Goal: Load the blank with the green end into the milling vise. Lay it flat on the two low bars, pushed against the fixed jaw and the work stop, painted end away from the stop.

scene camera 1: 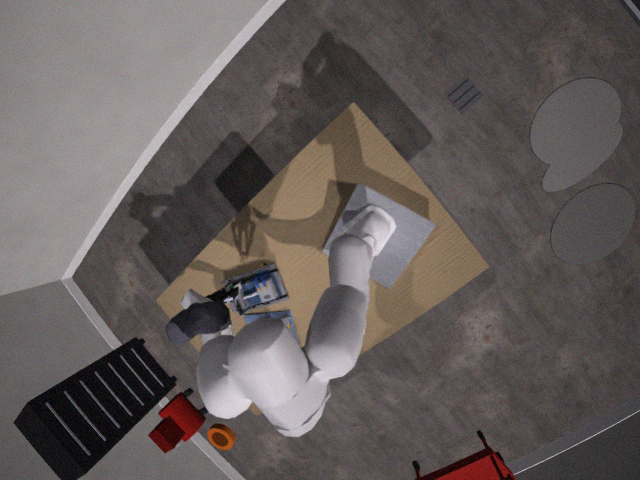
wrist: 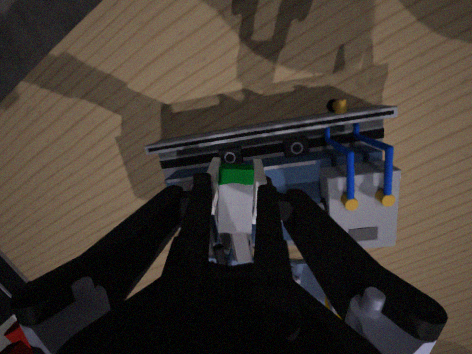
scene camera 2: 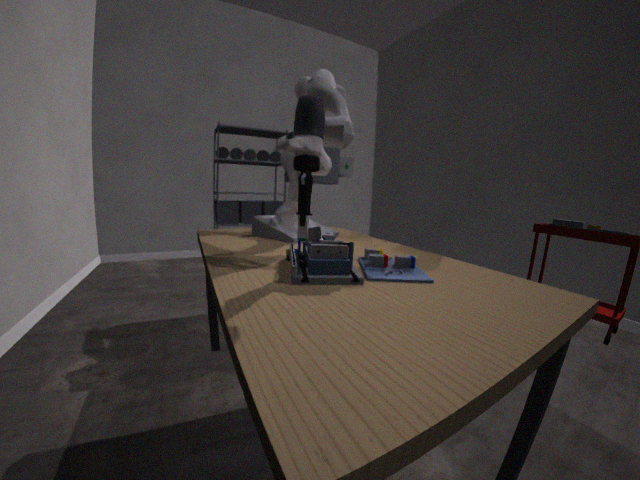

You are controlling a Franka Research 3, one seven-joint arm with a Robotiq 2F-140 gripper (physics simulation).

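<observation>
My gripper (wrist: 236, 171) (scene camera 2: 302, 231) is shut on the blank with the green end (wrist: 236, 206). The blank is pale grey, and its green end points toward the long rail at the top of the wrist view. The milling vise (wrist: 272, 128) (scene camera 2: 330, 266) (scene camera 1: 268, 295) is blue and grey, with two round bolt heads along the rail. The blank is over the vise's left part in the wrist view. Any contact with the vise cannot be made out. The fingers hide parts of the vise, and I cannot make out the two low bars or the work stop.
A grey block (wrist: 372, 222) with blue yellow-tipped tubes is right of the blank in the wrist view. A blue tray (scene camera 2: 408, 277) beside the vise holds blanks with yellow, red and blue ends. A grey plate (scene camera 1: 408, 232) is under the arm's base on the wooden table (scene camera 1: 454, 263).
</observation>
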